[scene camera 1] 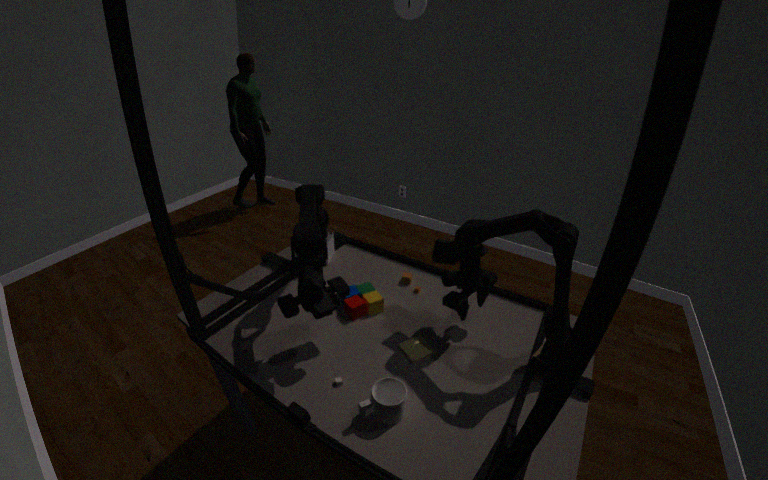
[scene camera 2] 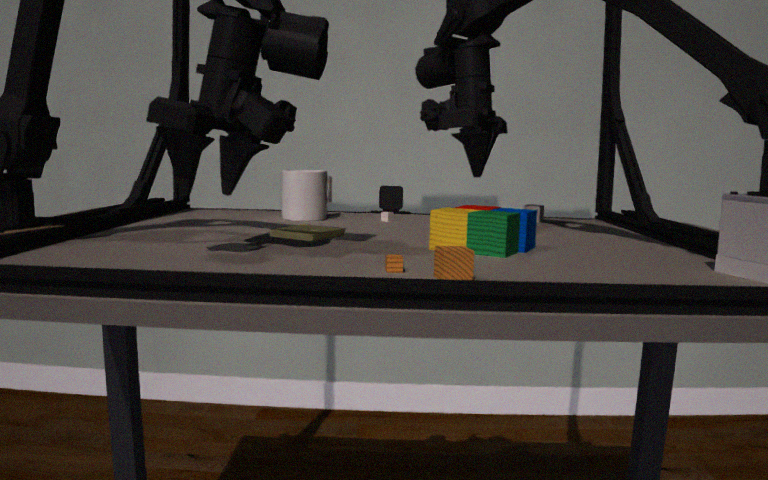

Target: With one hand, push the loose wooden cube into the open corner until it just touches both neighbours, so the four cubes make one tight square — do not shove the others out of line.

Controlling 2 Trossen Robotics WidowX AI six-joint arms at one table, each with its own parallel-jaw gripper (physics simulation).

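Observation:
Red (scene camera 1: 355,306) (scene camera 2: 478,207), yellow (scene camera 1: 373,301) (scene camera 2: 448,228), green (scene camera 1: 366,288) (scene camera 2: 492,233) and blue (scene camera 1: 352,291) (scene camera 2: 527,230) cubes stand in a two-by-two group. Blue is beside green and red; the left arm partly covers it in scene camera 1. Small gaps cannot be told. My left gripper (scene camera 1: 326,312) (scene camera 2: 477,173) is shut and empty, above the table near the group, higher than the cube tops. My right gripper (scene camera 1: 472,311) (scene camera 2: 205,194) is open and empty, above the table and away from the group.
An orange block (scene camera 1: 406,278) (scene camera 2: 453,263) and a smaller orange cube (scene camera 1: 416,290) (scene camera 2: 394,263) lie near the group. An olive flat block (scene camera 1: 415,348) (scene camera 2: 307,233), a white mug (scene camera 1: 388,393) (scene camera 2: 304,195) and a tiny white cube (scene camera 1: 338,380) (scene camera 2: 386,216) are farther off.

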